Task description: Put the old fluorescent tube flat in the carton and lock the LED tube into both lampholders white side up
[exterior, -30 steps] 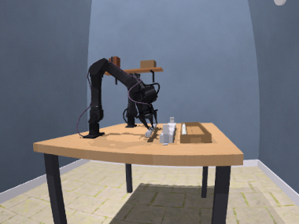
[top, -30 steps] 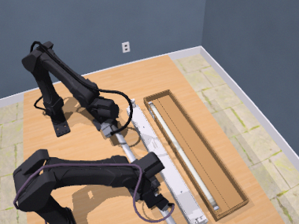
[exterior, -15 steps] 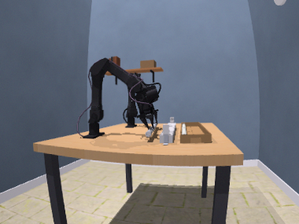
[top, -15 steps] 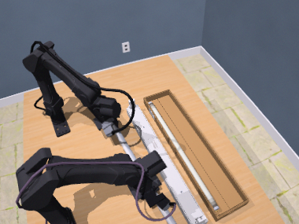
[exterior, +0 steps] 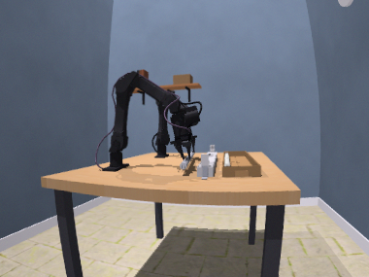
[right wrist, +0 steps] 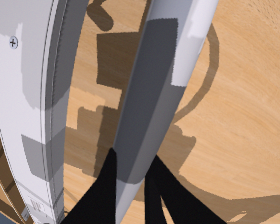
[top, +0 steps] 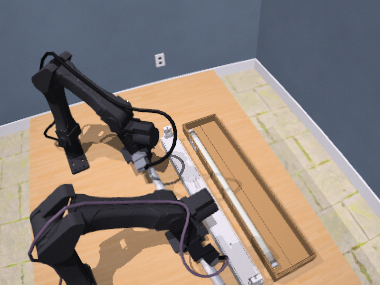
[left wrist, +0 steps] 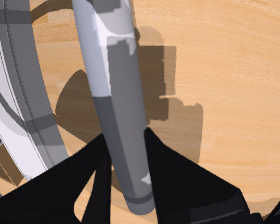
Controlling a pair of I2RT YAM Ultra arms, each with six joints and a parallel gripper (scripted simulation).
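Right now my right hand is 12 cm to the right of the LED tube, 2 cm past it and 1 cm above it. Round my right hand: light fixture: 14 cm to the left, 8 cm ahead, 1 cm above; then old fluorescent tube: 16 cm to the left, 16 cm ahead, 3 cm below; then lampholder: 16 cm to the right, 12 cm ahead, 2 cm above.
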